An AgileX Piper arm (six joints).
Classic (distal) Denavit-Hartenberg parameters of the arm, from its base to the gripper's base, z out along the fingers. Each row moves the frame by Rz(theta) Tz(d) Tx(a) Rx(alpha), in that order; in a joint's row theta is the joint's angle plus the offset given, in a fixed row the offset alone. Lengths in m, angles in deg.
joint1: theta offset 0  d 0.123  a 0  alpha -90
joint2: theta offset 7.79  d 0  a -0.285  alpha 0
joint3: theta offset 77.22  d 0  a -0.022  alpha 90
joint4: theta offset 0  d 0.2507  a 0  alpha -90
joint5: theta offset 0  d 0  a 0  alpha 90
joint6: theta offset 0  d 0.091  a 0  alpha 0
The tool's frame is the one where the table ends.
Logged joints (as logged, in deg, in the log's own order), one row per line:
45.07, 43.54, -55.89, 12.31, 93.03, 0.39
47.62, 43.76, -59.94, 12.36, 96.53, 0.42
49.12, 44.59, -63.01, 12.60, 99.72, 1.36
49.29, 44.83, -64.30, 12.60, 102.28, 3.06
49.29, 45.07, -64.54, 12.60, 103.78, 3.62
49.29, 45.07, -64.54, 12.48, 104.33, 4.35
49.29, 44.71, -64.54, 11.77, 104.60, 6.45
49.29, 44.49, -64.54, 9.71, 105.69, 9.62
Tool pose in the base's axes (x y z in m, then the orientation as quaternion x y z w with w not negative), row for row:
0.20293, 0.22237, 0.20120, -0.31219, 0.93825, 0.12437, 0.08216
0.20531, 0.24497, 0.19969, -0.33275, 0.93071, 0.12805, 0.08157
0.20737, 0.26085, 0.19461, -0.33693, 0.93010, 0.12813, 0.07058
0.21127, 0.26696, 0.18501, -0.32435, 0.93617, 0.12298, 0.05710
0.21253, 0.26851, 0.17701, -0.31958, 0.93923, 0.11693, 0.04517
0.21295, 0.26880, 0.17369, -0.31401, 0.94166, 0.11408, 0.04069
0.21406, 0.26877, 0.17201, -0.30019, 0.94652, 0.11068, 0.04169
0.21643, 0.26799, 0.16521, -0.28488, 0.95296, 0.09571, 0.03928
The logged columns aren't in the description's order. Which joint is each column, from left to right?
Columns, left to right: joint1, joint5, joint3, joint4, joint2, joint6.
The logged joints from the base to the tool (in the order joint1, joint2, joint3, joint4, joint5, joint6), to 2 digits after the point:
45.07, 93.03, -55.89, 12.31, 43.54, 0.39
47.62, 96.53, -59.94, 12.36, 43.76, 0.42
49.12, 99.72, -63.01, 12.60, 44.59, 1.36
49.29, 102.28, -64.30, 12.60, 44.83, 3.06
49.29, 103.78, -64.54, 12.60, 45.07, 3.62
49.29, 104.33, -64.54, 12.48, 45.07, 4.35
49.29, 104.60, -64.54, 11.77, 44.71, 6.45
49.29, 105.69, -64.54, 9.71, 44.49, 9.62

